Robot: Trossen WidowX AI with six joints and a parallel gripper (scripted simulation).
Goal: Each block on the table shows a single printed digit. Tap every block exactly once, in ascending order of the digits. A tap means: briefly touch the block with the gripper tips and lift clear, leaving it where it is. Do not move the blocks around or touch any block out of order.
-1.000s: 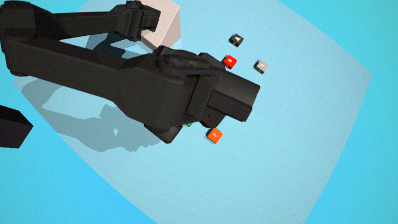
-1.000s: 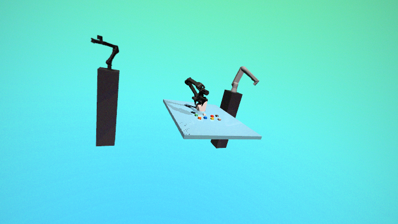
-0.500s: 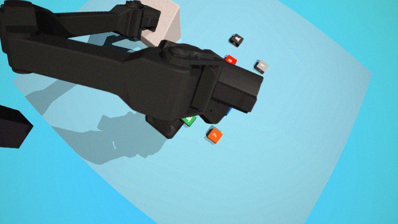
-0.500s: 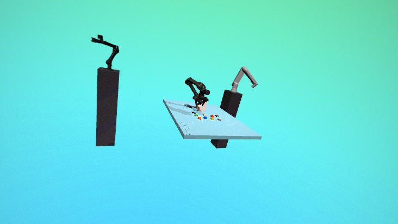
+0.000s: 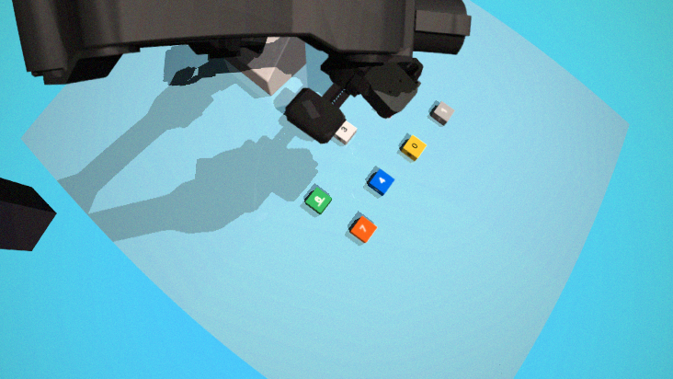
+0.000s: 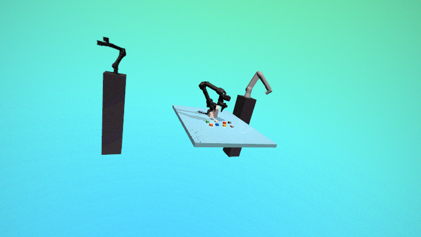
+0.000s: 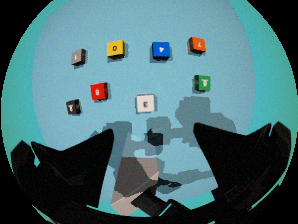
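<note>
The yellow block is 120 mm ahead of my gripper tip, 60 mm to the left of it and 120 mm below it. From my gripper tip the other things lie so: white block (10 mm to the left, 120 mm below); red block (40 mm ahead, 100 mm to the left, 120 mm below); blue block (110 mm ahead, 30 mm to the right, 120 mm below).
</note>
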